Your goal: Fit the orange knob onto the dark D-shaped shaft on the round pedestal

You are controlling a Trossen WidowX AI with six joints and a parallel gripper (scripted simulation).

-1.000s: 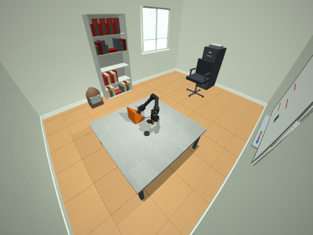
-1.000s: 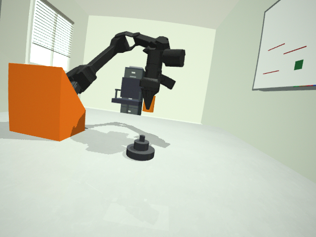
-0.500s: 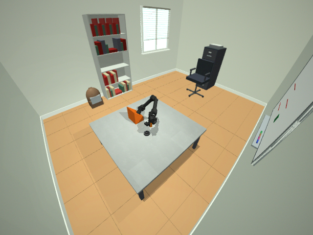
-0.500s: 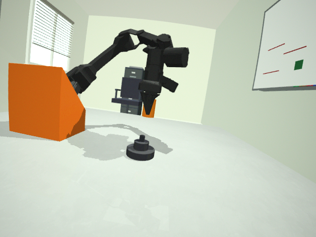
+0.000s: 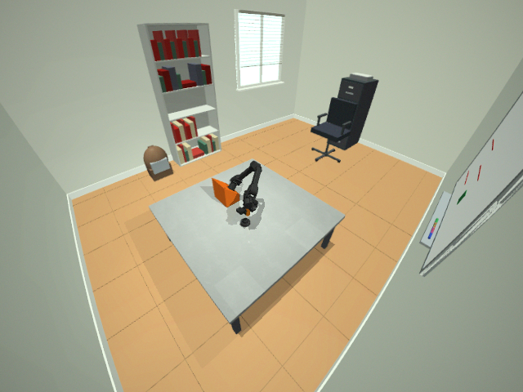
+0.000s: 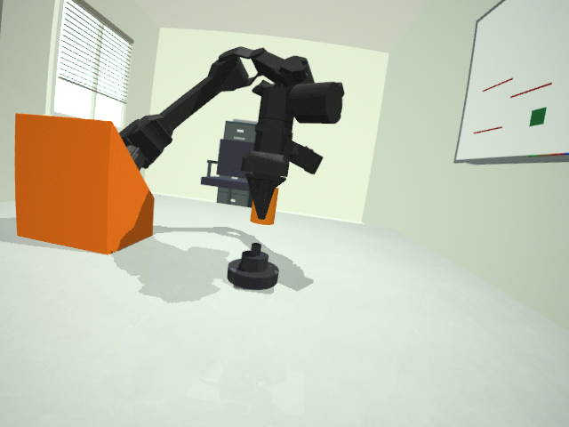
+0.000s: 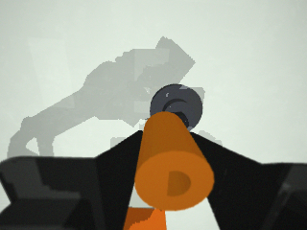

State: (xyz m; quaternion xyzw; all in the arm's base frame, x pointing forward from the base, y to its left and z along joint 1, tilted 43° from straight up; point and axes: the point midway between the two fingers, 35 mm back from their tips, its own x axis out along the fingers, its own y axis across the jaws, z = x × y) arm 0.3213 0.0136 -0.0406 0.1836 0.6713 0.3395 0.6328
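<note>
Right now the dark pedestal is 7 cm below my gripper tip and 2 cm to the right of it. The rest, counted from my gripper tip: knob (2 cm above).
</note>
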